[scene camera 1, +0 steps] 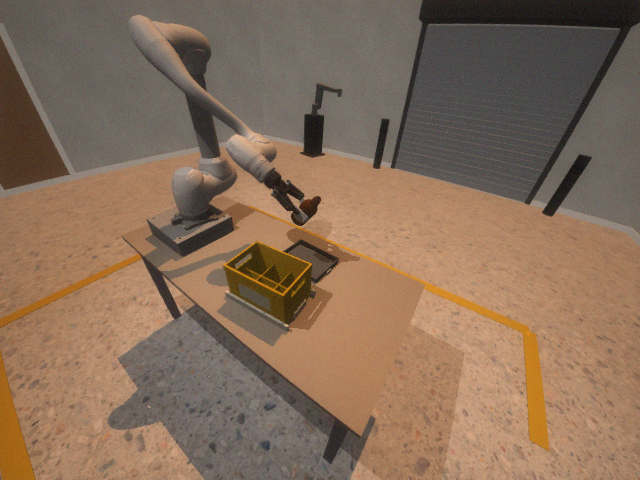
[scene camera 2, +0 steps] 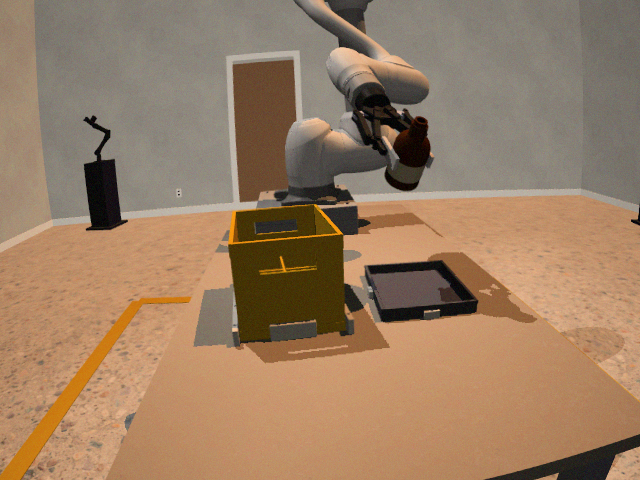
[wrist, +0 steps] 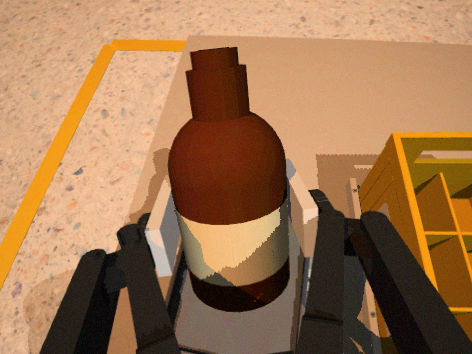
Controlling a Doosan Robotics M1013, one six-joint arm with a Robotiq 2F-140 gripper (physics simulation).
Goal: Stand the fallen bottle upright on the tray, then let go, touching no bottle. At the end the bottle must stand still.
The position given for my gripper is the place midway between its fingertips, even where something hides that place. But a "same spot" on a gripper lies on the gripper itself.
my gripper: scene camera 1 309,214; scene camera 2; wrist
same spot on my gripper: (wrist: pixel 412 308) = (scene camera 2: pixel 364 119)
